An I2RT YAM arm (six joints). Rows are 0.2 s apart.
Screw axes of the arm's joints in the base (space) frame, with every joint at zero. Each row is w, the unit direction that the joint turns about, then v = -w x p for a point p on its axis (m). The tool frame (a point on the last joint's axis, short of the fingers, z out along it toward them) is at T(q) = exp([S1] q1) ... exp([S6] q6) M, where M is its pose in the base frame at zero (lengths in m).
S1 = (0, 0, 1, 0.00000, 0.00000, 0.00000)
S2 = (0, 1, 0, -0.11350, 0.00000, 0.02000)
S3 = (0, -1, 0, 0.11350, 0.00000, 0.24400)
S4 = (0, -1, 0, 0.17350, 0.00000, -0.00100)
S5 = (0, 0, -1, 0.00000, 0.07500, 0.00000)
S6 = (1, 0, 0, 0.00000, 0.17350, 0.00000)
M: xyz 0.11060 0.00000 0.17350 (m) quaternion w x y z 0.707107 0 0.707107 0
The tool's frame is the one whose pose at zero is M.
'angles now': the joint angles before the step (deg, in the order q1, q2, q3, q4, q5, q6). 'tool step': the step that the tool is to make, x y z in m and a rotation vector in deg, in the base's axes. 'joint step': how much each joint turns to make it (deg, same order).
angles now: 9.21 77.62 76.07 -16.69 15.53 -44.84
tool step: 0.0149 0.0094 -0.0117 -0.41 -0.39 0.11
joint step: 1.34 2.94 -0.51 3.78 1.31 -0.07
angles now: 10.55 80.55 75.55 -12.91 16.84 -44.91
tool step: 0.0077 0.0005 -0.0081 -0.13 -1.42 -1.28
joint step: -0.02 1.24 -1.40 4.01 1.31 0.00
